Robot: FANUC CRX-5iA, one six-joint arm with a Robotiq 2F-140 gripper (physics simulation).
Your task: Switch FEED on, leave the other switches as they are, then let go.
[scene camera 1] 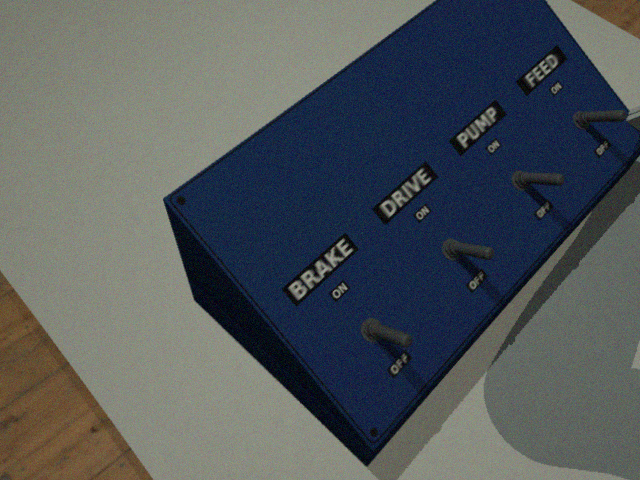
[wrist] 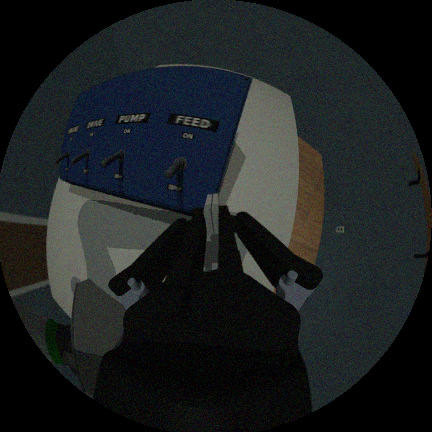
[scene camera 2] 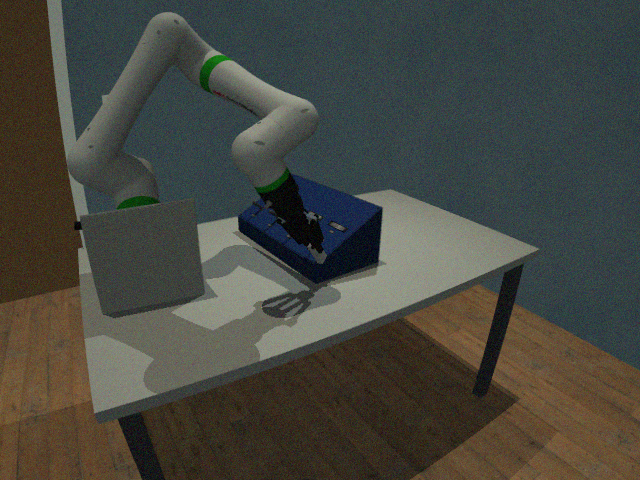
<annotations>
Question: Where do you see a blue sloped switch box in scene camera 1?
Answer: At 341, 212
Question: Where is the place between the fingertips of my gripper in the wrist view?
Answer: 213, 202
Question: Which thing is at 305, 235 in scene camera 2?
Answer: My gripper.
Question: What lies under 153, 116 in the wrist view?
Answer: A blue sloped switch box.
</annotations>
